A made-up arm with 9 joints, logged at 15 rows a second.
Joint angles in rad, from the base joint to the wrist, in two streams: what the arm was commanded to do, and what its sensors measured. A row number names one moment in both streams.
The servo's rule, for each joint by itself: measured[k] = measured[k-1] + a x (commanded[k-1-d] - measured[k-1]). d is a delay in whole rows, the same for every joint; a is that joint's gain. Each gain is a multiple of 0.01, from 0.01 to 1. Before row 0 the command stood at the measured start. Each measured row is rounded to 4 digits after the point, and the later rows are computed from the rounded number. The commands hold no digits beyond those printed.
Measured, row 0:
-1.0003 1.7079 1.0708 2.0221 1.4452 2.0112 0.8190 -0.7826 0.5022
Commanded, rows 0 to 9:
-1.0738 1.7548 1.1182 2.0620 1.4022 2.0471 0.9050 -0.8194 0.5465
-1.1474 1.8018 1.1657 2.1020 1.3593 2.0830 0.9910 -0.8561 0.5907
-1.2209 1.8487 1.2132 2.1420 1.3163 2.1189 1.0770 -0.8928 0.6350
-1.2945 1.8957 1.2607 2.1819 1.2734 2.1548 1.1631 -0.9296 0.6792
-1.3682 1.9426 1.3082 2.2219 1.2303 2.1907 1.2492 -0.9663 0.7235
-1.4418 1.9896 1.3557 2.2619 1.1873 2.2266 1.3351 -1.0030 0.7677
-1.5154 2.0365 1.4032 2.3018 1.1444 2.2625 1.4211 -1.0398 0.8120
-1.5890 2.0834 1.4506 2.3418 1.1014 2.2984 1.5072 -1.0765 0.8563
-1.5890 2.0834 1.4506 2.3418 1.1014 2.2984 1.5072 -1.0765 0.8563
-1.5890 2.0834 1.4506 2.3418 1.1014 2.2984 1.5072 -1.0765 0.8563
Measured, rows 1 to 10:
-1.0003 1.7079 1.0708 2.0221 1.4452 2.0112 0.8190 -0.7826 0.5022
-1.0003 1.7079 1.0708 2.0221 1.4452 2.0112 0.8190 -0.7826 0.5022
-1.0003 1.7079 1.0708 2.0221 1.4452 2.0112 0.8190 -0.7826 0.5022
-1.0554 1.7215 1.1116 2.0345 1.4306 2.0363 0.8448 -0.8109 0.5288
-1.1244 1.7448 1.1581 2.0554 1.4064 2.0690 0.8887 -0.8457 0.5659
-1.1968 1.7749 1.2055 2.0822 1.3758 2.1039 0.9452 -0.8820 0.6074
-1.2701 1.8099 1.2530 2.1131 1.3410 2.1395 1.0106 -0.9187 0.6505
-1.3437 1.8484 1.3005 2.1468 1.3034 2.1753 1.0822 -0.9554 0.6943
-1.4173 1.8893 1.3480 2.1825 1.2639 2.2112 1.1581 -0.9921 0.7383
-1.4909 1.9320 1.3955 2.2195 1.2233 2.2471 1.2370 -1.0288 0.7825
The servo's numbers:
d 3
a 0.75 0.29 0.86 0.31 0.34 0.70 0.30 0.77 0.60

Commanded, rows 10 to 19:
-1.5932 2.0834 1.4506 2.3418 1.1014 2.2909 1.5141 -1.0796 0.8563
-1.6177 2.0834 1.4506 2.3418 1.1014 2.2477 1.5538 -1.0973 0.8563
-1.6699 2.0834 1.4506 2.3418 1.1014 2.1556 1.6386 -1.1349 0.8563
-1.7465 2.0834 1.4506 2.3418 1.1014 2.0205 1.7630 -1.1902 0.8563
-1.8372 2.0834 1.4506 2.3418 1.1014 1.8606 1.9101 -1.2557 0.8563
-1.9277 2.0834 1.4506 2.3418 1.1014 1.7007 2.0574 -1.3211 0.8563
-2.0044 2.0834 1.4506 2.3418 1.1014 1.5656 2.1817 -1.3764 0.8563
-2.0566 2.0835 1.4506 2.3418 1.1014 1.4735 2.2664 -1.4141 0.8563
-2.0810 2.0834 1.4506 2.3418 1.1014 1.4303 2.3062 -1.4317 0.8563
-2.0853 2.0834 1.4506 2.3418 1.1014 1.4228 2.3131 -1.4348 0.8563
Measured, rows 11 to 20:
-1.5645 1.9759 1.4429 2.2574 1.1819 2.2830 1.3181 -1.0655 0.8268
-1.5829 2.0071 1.4495 2.2836 1.1545 2.2938 1.3748 -1.0740 0.8445
-1.5875 2.0292 1.4504 2.3016 1.1364 2.2970 1.4145 -1.0759 0.8516
-1.5918 2.0449 1.4506 2.3141 1.1245 2.2927 1.4444 -1.0787 0.8544
-1.6112 2.0561 1.4506 2.3227 1.1166 2.2612 1.4772 -1.0930 0.8555
-1.6552 2.0640 1.4506 2.3286 1.1114 2.1873 1.5256 -1.1253 0.8560
-1.7237 2.0696 1.4506 2.3327 1.1080 2.0705 1.5968 -1.1753 0.8562
-1.8088 2.0736 1.4506 2.3355 1.1058 1.9236 1.6908 -1.2372 0.8563
-1.8980 2.0764 1.4506 2.3375 1.1043 1.7676 1.8008 -1.3018 0.8563
-1.9778 2.0784 1.4506 2.3388 1.1033 1.6262 1.9151 -1.3592 0.8563

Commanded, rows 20 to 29:
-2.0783 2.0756 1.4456 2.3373 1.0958 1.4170 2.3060 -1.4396 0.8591
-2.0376 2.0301 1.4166 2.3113 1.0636 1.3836 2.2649 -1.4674 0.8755
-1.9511 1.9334 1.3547 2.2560 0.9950 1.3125 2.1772 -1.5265 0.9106
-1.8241 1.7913 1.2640 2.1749 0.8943 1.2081 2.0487 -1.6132 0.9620
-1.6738 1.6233 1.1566 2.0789 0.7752 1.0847 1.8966 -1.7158 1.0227
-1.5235 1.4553 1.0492 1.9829 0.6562 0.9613 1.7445 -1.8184 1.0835
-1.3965 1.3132 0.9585 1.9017 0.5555 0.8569 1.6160 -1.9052 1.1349
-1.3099 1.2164 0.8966 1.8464 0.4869 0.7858 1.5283 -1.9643 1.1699
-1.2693 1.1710 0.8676 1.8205 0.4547 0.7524 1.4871 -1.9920 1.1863
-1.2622 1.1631 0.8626 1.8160 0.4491 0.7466 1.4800 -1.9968 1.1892
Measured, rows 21 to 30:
-2.0369 2.0799 1.4506 2.3397 1.1027 1.5193 2.0205 -1.4015 0.8563
-2.0700 2.0809 1.4506 2.3404 1.1023 1.4570 2.1062 -1.4248 0.8563
-2.0815 2.0816 1.4506 2.3408 1.1020 1.4331 2.1683 -1.4325 0.8563
-2.0791 2.0799 1.4463 2.3397 1.0999 1.4218 2.2096 -1.4380 0.8580
-2.0480 2.0655 1.4208 2.3309 1.0876 1.3951 2.2262 -1.4606 0.8685
-1.9753 2.0272 1.3640 2.3077 1.0561 1.3373 2.2115 -1.5113 0.8938
-1.8619 1.9588 1.2780 2.2665 1.0011 1.2469 2.1627 -1.5898 0.9347
-1.7208 1.8615 1.1736 2.2083 0.9243 1.1334 2.0829 -1.6868 0.9875
-1.5728 1.7437 1.0666 2.1384 0.8331 1.0129 1.9814 -1.7881 1.0451
-1.4406 1.6189 0.9736 2.0650 0.7387 0.9037 1.8718 -1.8783 1.0990

